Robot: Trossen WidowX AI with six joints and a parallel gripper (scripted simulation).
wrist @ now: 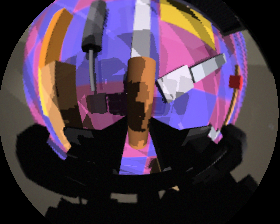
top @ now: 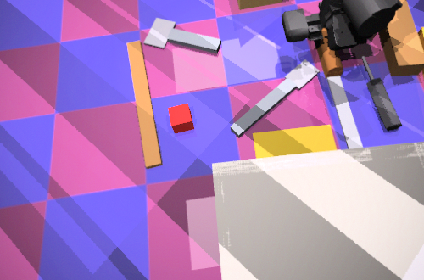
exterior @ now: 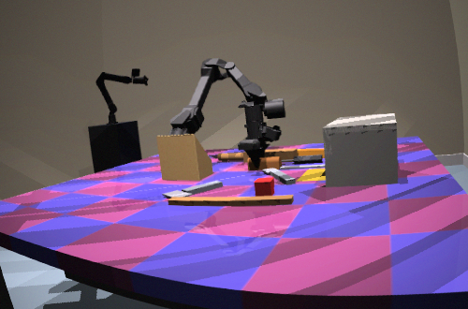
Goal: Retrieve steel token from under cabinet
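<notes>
Now: the black screwdriver 12 cm ahead of my gripper tip and 6 cm to the left of it. Round my gripper tip: grey t-shaped tool 12 cm behind, 30 cm to the right; wooden block 7 cm behind, 16 cm to the left, 1 cm above; grey paddle-ended bar 8 cm ahead, 11 cm to the right.
</notes>
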